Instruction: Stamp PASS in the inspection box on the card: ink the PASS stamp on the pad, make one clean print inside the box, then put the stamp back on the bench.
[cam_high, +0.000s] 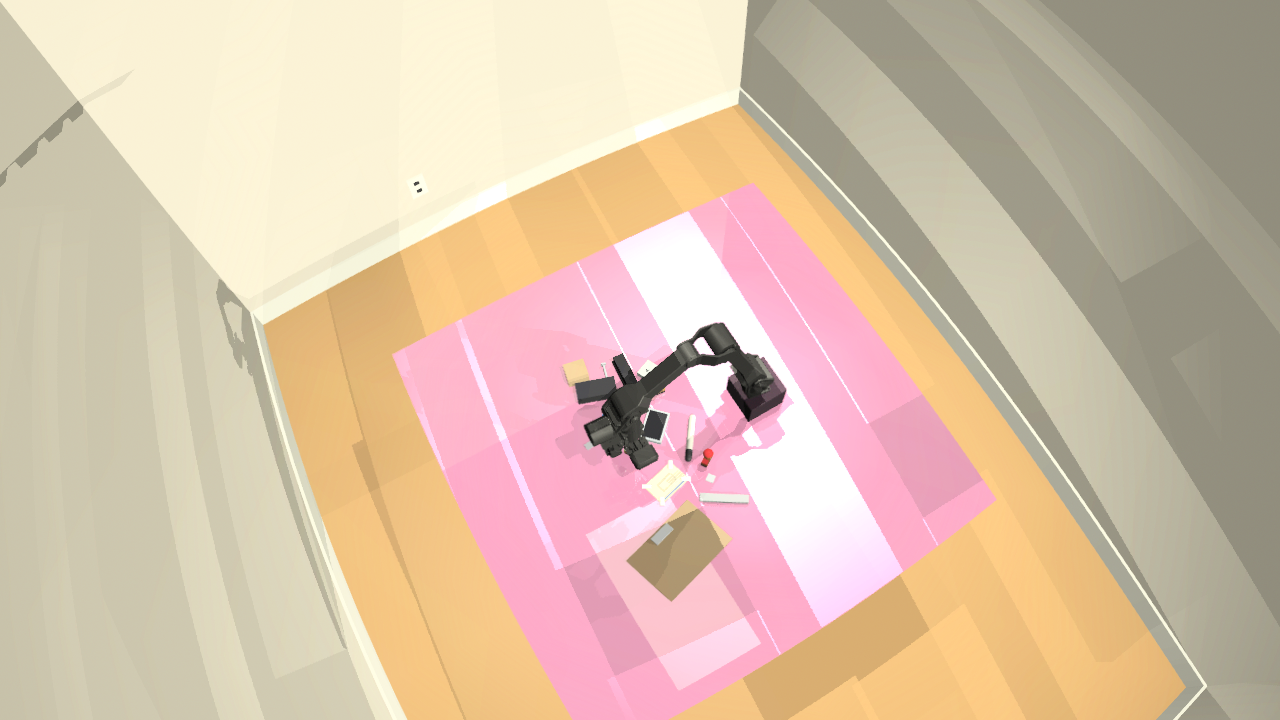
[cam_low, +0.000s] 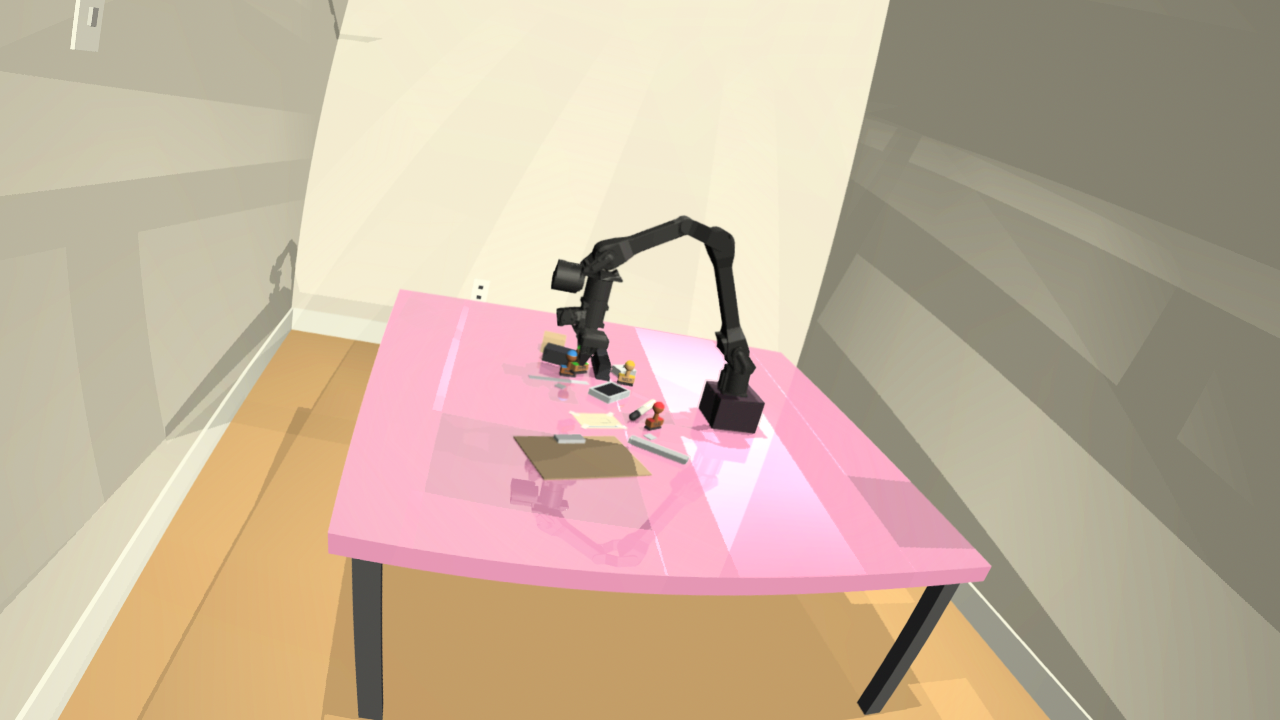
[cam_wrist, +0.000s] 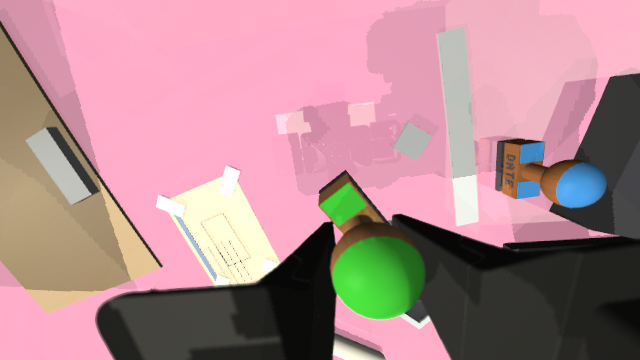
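Right now my gripper tip is 9 cm past the black ink pad, 5 cm to the left of it and 8 cm above it. Round my gripper tip: grey ruler: 3 cm ahead, 9 cm to the right, 8 cm below; cream card: 6 cm behind, 10 cm to the left, 9 cm below; blue stamp: 1 cm ahead, 13 cm to the right, 6 cm below.
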